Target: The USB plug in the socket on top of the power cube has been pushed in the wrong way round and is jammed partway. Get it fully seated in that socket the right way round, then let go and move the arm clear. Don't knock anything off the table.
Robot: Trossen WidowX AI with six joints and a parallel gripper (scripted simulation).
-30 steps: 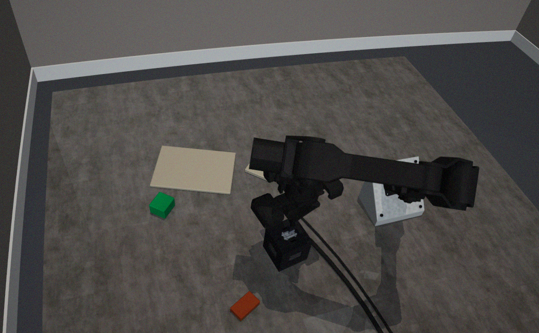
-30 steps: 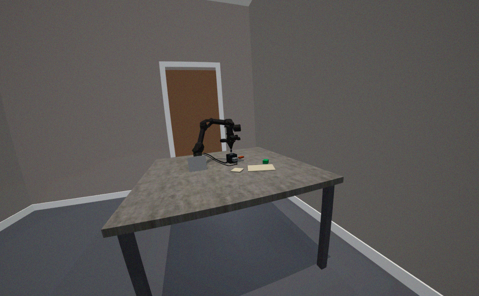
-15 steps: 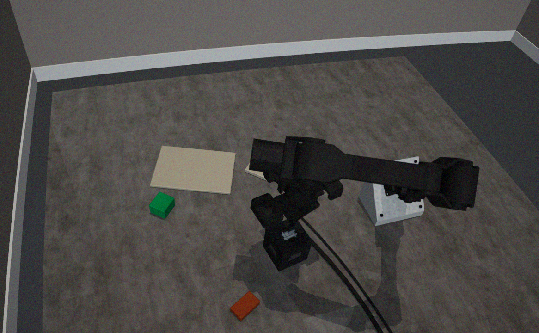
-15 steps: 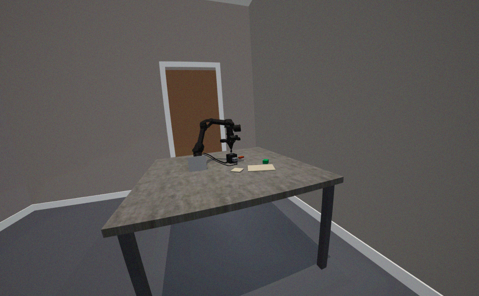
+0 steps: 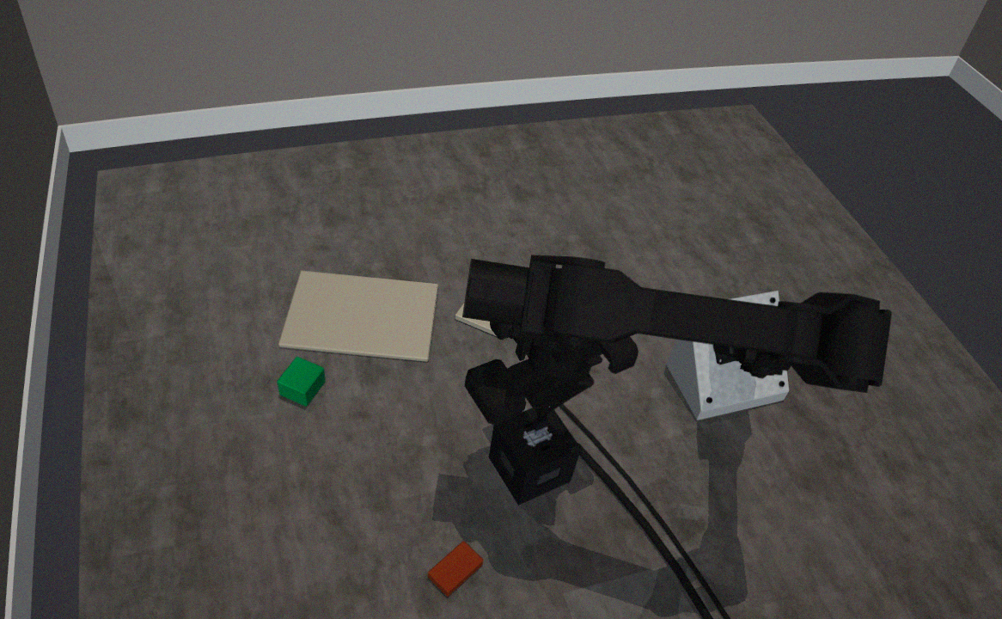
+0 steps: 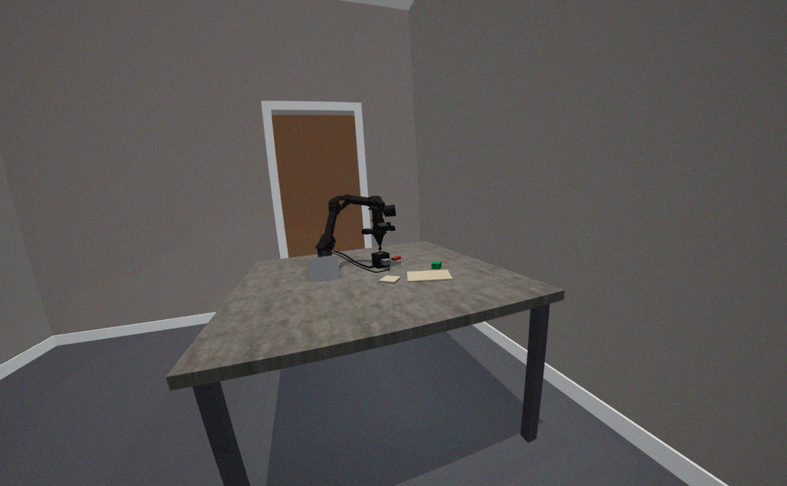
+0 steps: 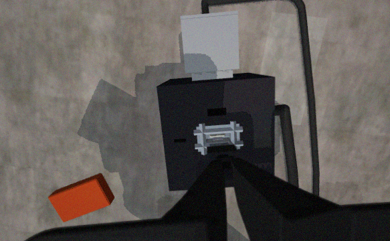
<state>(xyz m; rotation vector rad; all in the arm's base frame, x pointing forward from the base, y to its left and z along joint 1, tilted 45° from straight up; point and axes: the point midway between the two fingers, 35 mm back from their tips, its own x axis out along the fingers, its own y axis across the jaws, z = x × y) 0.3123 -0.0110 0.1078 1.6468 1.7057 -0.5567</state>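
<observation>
Now: gripper tip 20 mm above the USB plug. Also, from my gripper tip: beige tile: 270 mm to the right, 120 mm below, 40 mm behind; USB socket: 50 mm below; orange block: 130 mm ahead, 120 mm below, 100 mm to the left.
</observation>
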